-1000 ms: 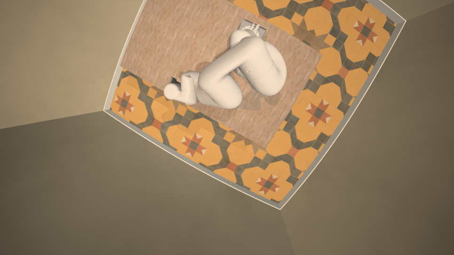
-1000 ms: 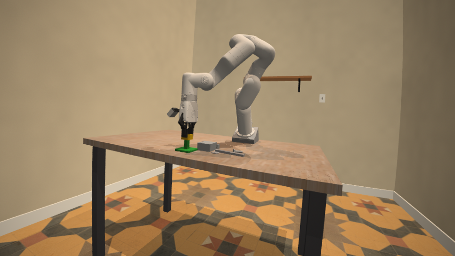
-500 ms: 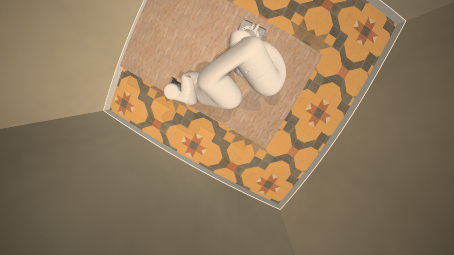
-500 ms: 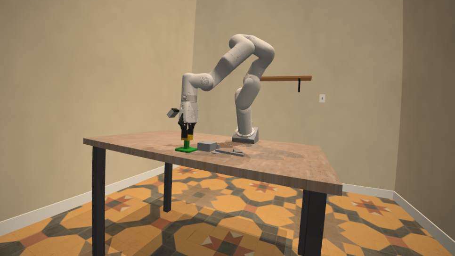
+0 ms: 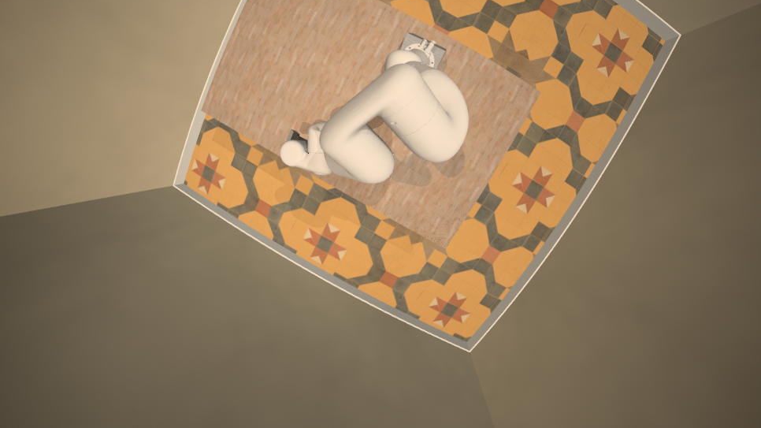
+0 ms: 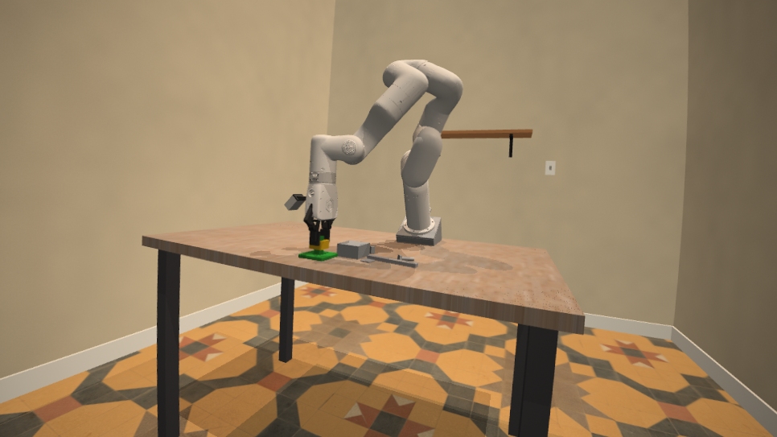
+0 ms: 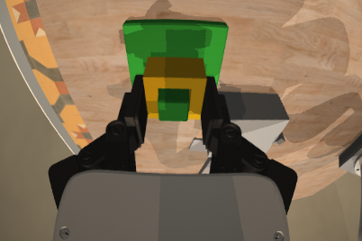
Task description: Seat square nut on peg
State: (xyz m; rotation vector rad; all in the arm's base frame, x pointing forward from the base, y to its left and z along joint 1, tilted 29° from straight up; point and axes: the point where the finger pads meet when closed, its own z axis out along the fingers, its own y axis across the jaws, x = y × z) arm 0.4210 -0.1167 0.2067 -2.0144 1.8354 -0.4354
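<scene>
My hand is 9 cm past the grey block, 6 cm to the right of it and 4 cm above it. The rest, counted from my hand: bolt (13 cm behind, 21 cm to the left, 5 cm below); then thin grey bar (8 cm behind, 19 cm to the left, 5 cm below).
</scene>
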